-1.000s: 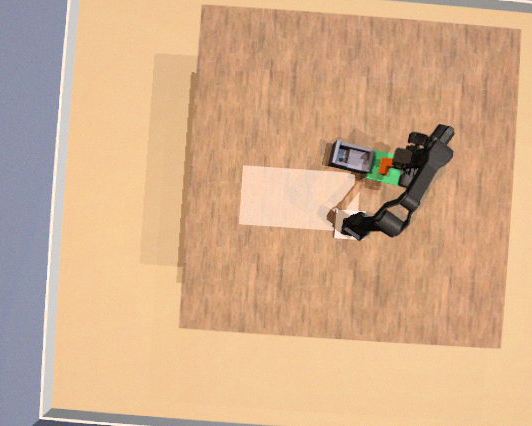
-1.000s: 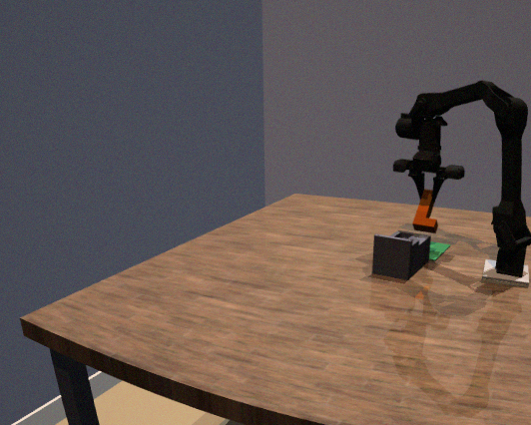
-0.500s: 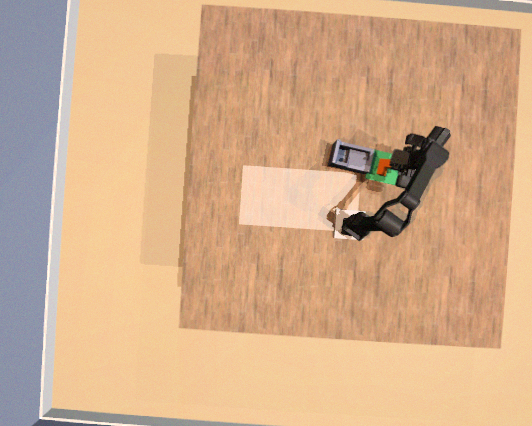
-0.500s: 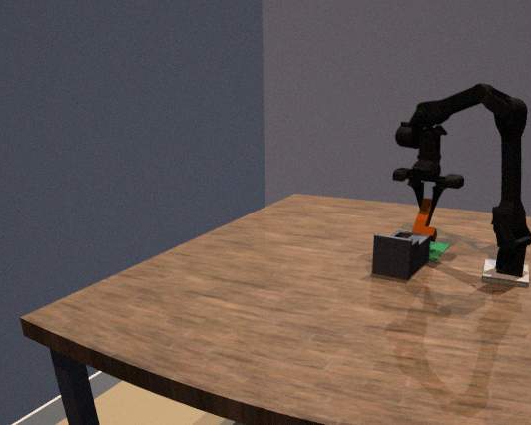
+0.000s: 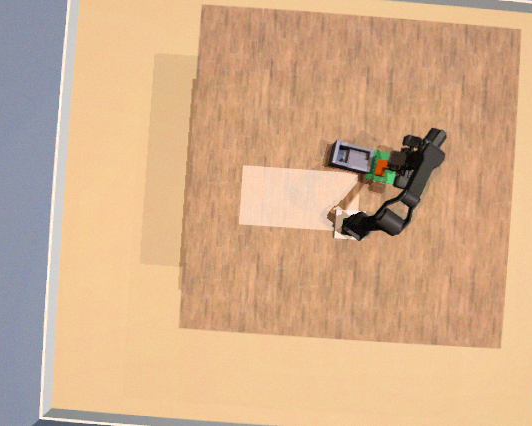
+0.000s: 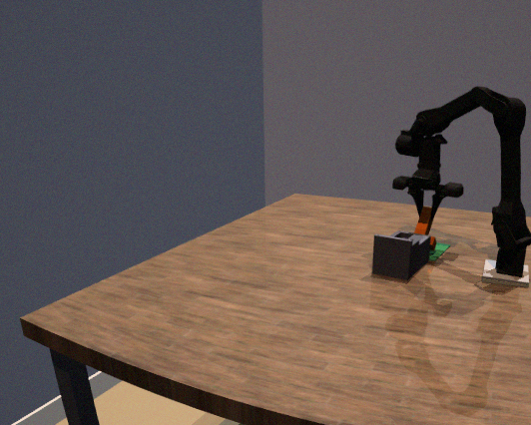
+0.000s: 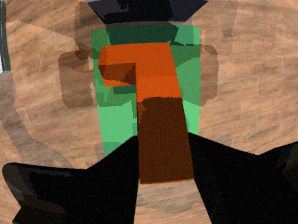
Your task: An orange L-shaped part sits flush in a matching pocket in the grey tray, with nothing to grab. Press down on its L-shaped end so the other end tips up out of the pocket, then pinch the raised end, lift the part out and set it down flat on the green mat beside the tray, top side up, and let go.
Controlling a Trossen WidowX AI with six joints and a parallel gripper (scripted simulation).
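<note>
Right now the green mat is 2 cm to the left of my gripper tip and 9 cm below it. Round my gripper tip: orange L-shaped part 1 cm behind, 3 cm to the left, 3 cm below.
</note>
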